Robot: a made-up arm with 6 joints. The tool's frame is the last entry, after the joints.
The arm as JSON. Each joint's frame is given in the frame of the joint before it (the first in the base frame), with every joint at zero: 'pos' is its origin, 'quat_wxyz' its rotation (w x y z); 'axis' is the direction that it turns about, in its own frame. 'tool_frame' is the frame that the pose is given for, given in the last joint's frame.
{
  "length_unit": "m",
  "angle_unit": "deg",
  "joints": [
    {
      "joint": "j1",
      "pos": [
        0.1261,
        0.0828,
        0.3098
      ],
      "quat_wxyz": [
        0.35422,
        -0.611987,
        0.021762,
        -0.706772
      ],
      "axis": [
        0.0,
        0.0,
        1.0
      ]
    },
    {
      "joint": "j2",
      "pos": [
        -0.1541,
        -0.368,
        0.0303
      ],
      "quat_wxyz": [
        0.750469,
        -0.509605,
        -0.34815,
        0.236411
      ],
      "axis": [
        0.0,
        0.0,
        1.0
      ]
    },
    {
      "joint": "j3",
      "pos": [
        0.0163,
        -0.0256,
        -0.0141
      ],
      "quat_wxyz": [
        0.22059,
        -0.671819,
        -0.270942,
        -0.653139
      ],
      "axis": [
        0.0,
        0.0,
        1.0
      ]
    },
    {
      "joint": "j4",
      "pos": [
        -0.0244,
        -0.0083,
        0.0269
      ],
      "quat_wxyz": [
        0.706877,
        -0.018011,
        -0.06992,
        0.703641
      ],
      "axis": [
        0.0,
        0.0,
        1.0
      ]
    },
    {
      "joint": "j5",
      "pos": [
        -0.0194,
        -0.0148,
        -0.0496
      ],
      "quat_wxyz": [
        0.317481,
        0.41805,
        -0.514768,
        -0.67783
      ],
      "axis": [
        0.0,
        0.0,
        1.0
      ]
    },
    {
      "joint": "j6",
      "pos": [
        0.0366,
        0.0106,
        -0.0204
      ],
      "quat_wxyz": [
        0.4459,
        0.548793,
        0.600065,
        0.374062
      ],
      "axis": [
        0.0,
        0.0,
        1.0
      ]
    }
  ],
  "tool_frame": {
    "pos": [
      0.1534,
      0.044,
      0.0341
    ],
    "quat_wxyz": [
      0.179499,
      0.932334,
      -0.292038,
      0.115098
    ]
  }
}
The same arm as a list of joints. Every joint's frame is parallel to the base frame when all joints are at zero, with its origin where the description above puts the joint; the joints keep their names.
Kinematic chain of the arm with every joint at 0, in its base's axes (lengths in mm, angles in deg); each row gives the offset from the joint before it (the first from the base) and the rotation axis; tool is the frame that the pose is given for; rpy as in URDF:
j1: xyz 126.1 82.8 309.8 axis 0.880488 0.402794 0.249996
j2: xyz -147.8 368.8 47.5 axis 0.494292 0.049499 -0.867886
j3: xyz 19 3.6 27.3 axis -y
j4: xyz -18.3 -26.9 18.2 axis -0.120497 -0.989573 0.078898
j5: xyz -5 48.7 -25.7 axis -x
j6: xyz 20.4 -4.5 -37.8 axis 0.322502 0.194801 -0.926307
tool: xyz -11.2 -146.3 -71.5 rpy 6.38 14.79 -45.7

